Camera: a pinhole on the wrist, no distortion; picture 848 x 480 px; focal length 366.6 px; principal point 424.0 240.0 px. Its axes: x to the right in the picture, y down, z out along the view. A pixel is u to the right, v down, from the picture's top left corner.
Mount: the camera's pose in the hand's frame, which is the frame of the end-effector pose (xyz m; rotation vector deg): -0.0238 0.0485 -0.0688 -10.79 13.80 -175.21
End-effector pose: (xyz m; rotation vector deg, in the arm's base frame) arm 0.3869 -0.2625 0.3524 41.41 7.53 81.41
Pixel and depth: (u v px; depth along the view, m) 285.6 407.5 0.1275
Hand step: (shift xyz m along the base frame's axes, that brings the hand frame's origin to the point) 0.0491 0.0253 0.0338
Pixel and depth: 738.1 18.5 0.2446
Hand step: -0.0491 -0.2789 0.1766
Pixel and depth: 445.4 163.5 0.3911
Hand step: 0.1056 -0.1272 0.2939
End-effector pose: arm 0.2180 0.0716 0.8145 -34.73 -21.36 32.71
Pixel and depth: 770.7 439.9 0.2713
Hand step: -0.2207 -0.1613 0.2162
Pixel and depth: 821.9 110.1 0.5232
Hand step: -0.7190 -0.0153 0.2592
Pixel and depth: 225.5 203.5 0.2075
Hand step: 0.0098 0.1520 0.0848
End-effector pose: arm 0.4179 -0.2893 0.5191 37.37 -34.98 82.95
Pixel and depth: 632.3 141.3 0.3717
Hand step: -0.0769 -0.3745 0.0953
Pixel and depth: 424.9 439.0 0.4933
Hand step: 0.2967 -0.2376 0.2846
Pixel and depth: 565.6 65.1 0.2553
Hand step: -0.1228 -0.2183 0.0809
